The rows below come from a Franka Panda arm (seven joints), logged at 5 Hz.
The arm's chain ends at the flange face. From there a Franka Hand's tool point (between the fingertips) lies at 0.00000 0.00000 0.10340 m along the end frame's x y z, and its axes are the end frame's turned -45 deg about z.
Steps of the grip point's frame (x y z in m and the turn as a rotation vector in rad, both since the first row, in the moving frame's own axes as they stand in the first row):
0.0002 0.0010 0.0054 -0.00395 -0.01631 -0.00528
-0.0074 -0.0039 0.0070 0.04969 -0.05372 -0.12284
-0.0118 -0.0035 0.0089 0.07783 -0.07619 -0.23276
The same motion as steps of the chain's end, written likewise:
0.0017 -0.0009 0.0054 -0.01433 -0.00874 -0.00528
-0.0005 0.0017 0.0073 -0.00285 -0.07312 -0.12284
0.0003 0.0047 0.0095 0.00116 -0.10891 -0.23276

